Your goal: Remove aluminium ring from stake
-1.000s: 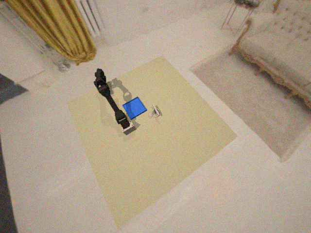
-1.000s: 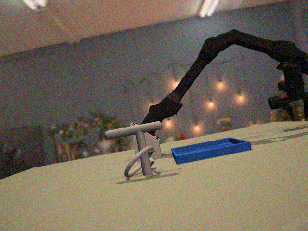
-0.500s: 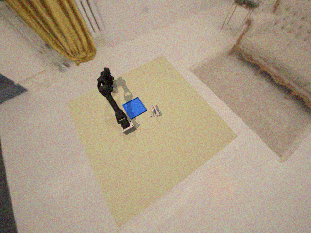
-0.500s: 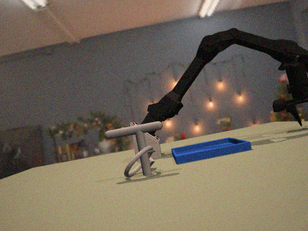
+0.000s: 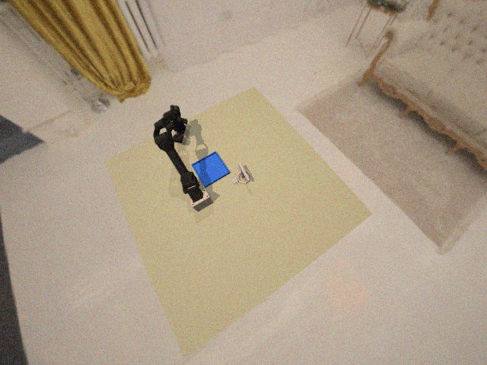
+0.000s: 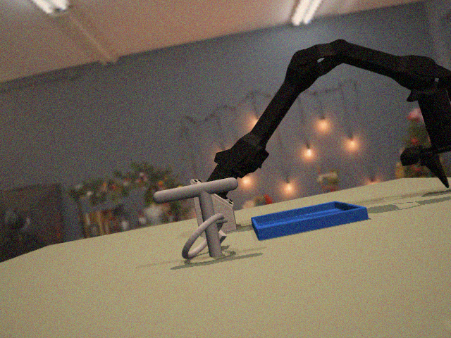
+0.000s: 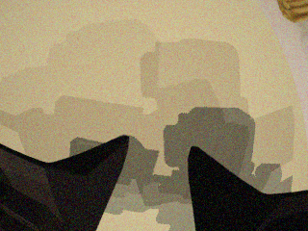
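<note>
Right now the aluminium ring is 24 cm ahead of my gripper tip, 51 cm to the right of it and 2 cm above it. Round my gripper tip: blue tray (8 cm ahead, 34 cm to the right).
</note>
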